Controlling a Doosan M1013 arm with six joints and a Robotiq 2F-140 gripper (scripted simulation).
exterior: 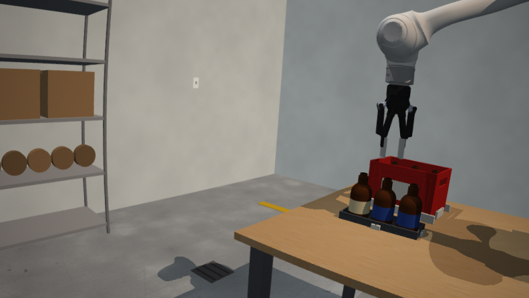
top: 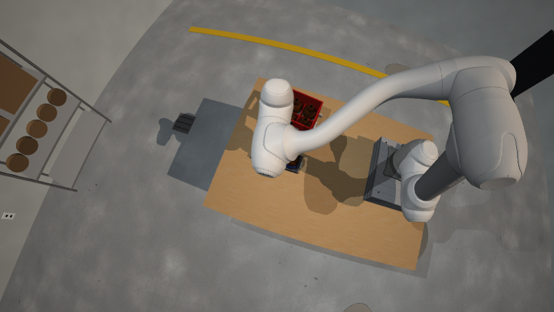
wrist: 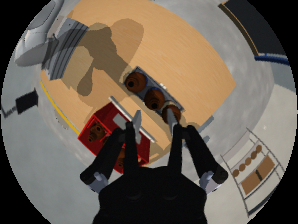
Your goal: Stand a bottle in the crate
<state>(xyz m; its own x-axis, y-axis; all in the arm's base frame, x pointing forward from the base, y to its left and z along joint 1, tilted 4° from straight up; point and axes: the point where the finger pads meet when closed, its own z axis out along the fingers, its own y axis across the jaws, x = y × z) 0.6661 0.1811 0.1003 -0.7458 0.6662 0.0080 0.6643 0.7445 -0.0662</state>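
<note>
My gripper is now 170 mm above the glass bottle. Also, from my hand: dark tray: 240 mm below; red crate: 260 mm to the right, 170 mm below, 10 mm ahead.
</note>
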